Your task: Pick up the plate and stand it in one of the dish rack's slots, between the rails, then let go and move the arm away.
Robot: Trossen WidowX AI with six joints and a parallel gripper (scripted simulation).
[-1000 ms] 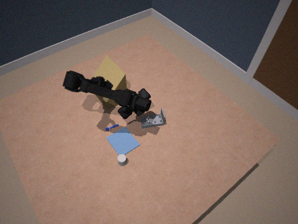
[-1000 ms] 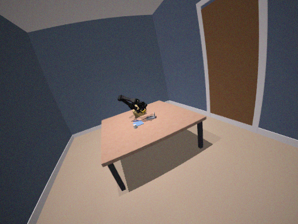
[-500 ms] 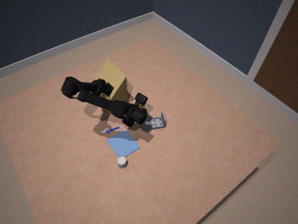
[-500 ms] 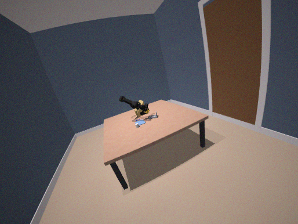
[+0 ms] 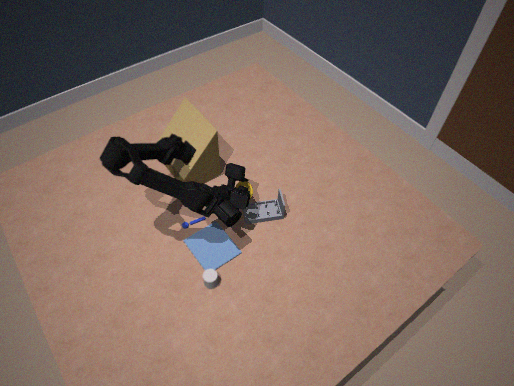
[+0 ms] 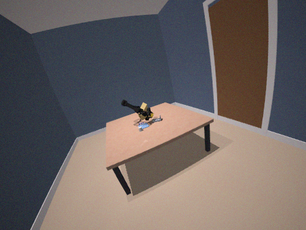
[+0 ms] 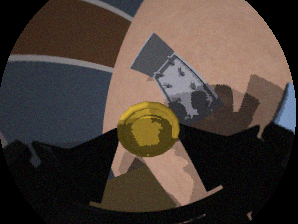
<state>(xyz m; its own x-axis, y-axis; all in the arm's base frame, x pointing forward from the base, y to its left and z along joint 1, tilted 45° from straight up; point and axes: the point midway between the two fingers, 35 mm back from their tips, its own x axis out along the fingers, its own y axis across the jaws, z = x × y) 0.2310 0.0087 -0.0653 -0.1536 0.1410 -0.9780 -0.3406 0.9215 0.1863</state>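
Now: the grey dish rack 70 mm ahead of my gripper tip, 20 mm to the left of it and 50 mm below it. The rest, counted from my gripper tip: yellow plate (10 mm to the right); white cup (170 mm ahead, 270 mm to the right, 50 mm below); light blue mat (70 mm ahead, 190 mm to the right, 80 mm below).
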